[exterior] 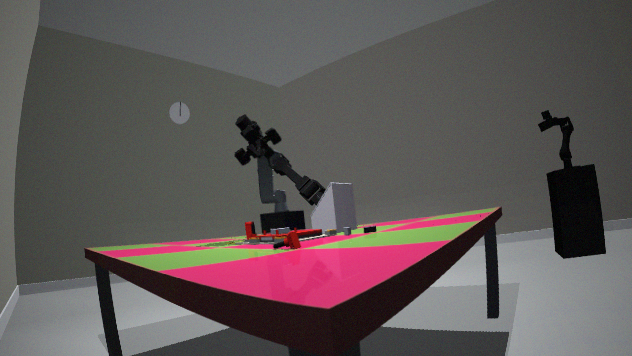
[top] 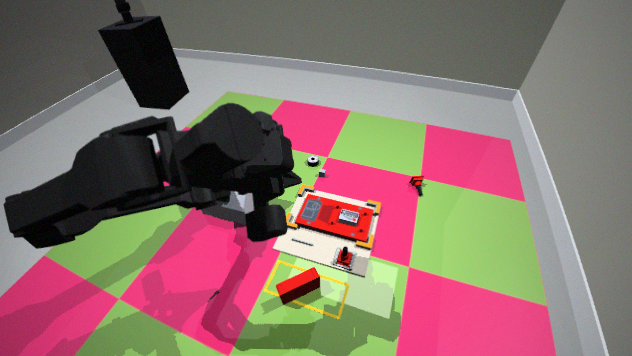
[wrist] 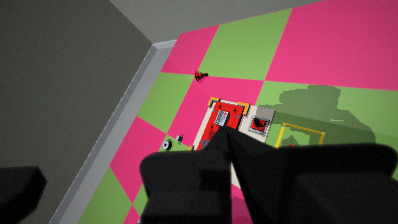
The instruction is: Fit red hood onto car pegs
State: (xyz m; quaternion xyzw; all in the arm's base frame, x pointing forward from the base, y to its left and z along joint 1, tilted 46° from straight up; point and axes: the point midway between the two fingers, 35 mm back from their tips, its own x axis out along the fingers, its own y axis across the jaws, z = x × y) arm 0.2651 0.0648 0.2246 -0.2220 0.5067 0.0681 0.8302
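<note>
My gripper tip is now 8 cm to the left of the red hood and 27 cm above it. Also, from my gripper tip: small wheel (8 cm behind, 36 cm to the left, 29 cm below); then white engine block (8 cm ahead, 14 cm to the left, 28 cm below).
</note>
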